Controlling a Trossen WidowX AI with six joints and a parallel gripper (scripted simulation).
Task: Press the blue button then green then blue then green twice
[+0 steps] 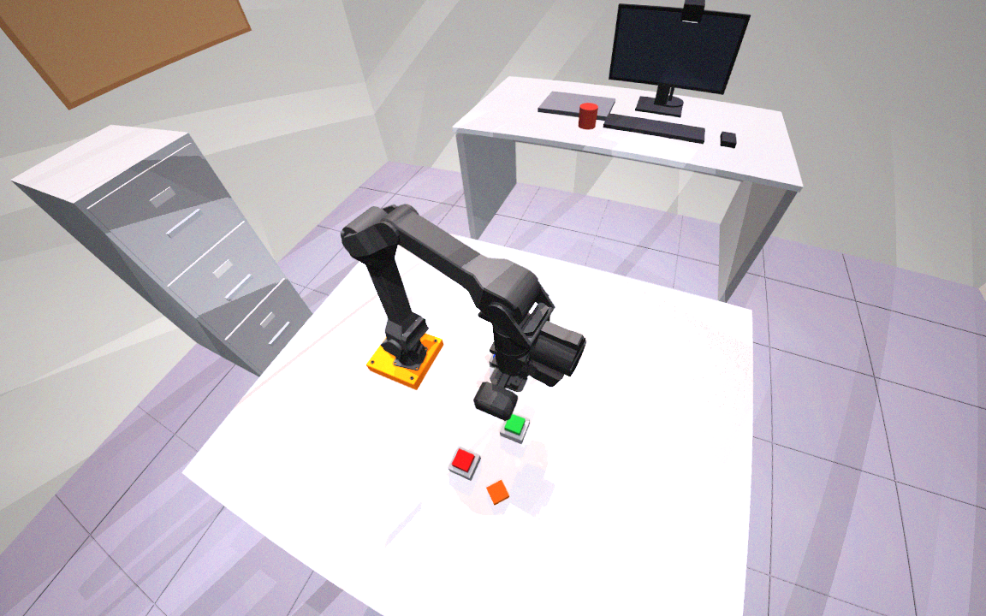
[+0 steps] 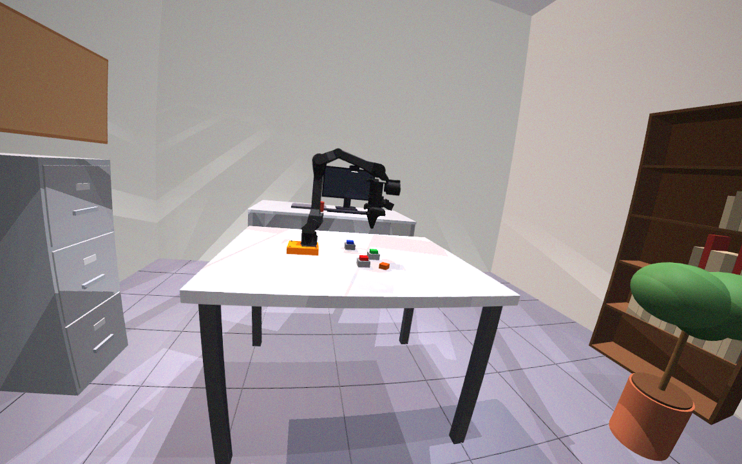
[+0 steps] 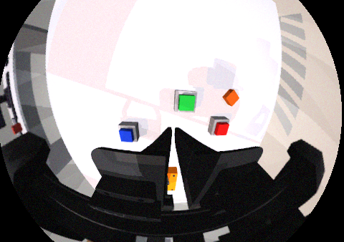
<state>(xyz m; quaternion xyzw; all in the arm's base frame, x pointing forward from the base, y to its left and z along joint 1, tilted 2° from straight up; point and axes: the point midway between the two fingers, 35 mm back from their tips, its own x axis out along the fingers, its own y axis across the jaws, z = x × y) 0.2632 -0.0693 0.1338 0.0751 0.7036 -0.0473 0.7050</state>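
Now: gripper tip 100 mm above the green button, 40 mm to the left of it and 10 mm short of it. The rest, counted from my gripper tip: blue button (120 mm to the left, 100 mm below, 60 mm behind); then small orange block (170 mm to the right, 120 mm below, 10 mm ahead); then red button (130 mm to the right, 100 mm below, 70 mm behind).
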